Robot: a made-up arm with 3 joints. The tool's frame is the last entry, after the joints.
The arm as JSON. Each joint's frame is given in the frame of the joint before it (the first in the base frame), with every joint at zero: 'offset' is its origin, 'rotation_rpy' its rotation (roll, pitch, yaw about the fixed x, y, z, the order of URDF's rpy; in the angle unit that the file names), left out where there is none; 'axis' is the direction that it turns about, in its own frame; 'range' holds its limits. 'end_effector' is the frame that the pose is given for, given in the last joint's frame.
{
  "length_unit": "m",
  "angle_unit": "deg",
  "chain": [
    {
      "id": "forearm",
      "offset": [
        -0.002,
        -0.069,
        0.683
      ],
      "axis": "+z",
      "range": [
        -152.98,
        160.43
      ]
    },
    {
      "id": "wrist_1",
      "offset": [
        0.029,
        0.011,
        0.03
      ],
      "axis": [
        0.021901,
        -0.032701,
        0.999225
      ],
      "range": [
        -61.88,
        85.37
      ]
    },
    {
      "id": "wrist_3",
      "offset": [
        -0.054,
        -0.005,
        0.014
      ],
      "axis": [
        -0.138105,
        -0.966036,
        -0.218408
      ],
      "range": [
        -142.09,
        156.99
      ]
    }
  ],
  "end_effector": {
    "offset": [
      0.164,
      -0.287,
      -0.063
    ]
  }
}
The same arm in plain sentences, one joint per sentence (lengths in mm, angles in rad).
The arm has three revolute joints in a row. What follows holds with every joint at zero, and every direction is one of the base frame's.
Joint 1 lies 2.0 mm along -x and 69.0 mm along -y and 683.0 mm along +z from the base frame's origin and turns about +z, from -2.6700 to 2.8000 rad.
Joint 2 lies 29.0 mm along +x and 11.0 mm along +y and 30.0 mm along +z from joint 1 and turns about the direction (0.021901, -0.032701, 0.999225), from -1.0800 to 1.4900 rad.
Joint 3 lies 54.0 mm along -x and 5.0 mm along -y and 14.0 mm along +z from joint 2 and turns about the direction (-0.138105, -0.966036, -0.218408), from -2.4799 to 2.7400 rad.
The tool frame, which is the frame that the pose is given for, lies 164.0 mm along +x and 287.0 mm along -y and 63.0 mm along -z from joint 3; its axes are parallel to the base frame's.

